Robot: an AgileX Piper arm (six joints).
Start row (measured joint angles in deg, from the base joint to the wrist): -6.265, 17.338, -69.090, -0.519, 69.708, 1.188
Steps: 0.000, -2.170, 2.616, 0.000, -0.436, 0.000; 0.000, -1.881, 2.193, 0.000, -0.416, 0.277; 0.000, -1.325, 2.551, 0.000, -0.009, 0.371; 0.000, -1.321, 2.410, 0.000, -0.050, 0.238; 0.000, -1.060, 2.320, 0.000, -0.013, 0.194; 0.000, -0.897, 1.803, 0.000, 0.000, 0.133; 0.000, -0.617, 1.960, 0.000, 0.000, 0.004; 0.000, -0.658, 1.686, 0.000, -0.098, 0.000; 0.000, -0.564, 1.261, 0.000, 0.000, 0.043; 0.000, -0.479, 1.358, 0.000, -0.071, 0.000; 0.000, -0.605, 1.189, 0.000, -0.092, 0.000; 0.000, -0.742, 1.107, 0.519, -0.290, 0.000; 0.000, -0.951, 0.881, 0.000, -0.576, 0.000
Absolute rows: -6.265, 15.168, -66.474, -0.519, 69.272, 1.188; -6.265, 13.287, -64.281, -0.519, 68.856, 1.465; -6.265, 11.962, -61.730, -0.519, 68.847, 1.836; -6.265, 10.641, -59.320, -0.519, 68.797, 2.074; -6.265, 9.581, -57.000, -0.519, 68.784, 2.268; -6.265, 8.684, -55.197, -0.519, 68.784, 2.401; -6.265, 8.067, -53.237, -0.519, 68.784, 2.405; -6.265, 7.409, -51.551, -0.519, 68.686, 2.405; -6.265, 6.845, -50.290, -0.519, 68.686, 2.448; -6.265, 6.366, -48.932, -0.519, 68.615, 2.448; -6.265, 5.761, -47.743, -0.519, 68.523, 2.448; -6.265, 5.019, -46.636, 0.000, 68.233, 2.448; -6.265, 4.068, -45.755, 0.000, 67.657, 2.448
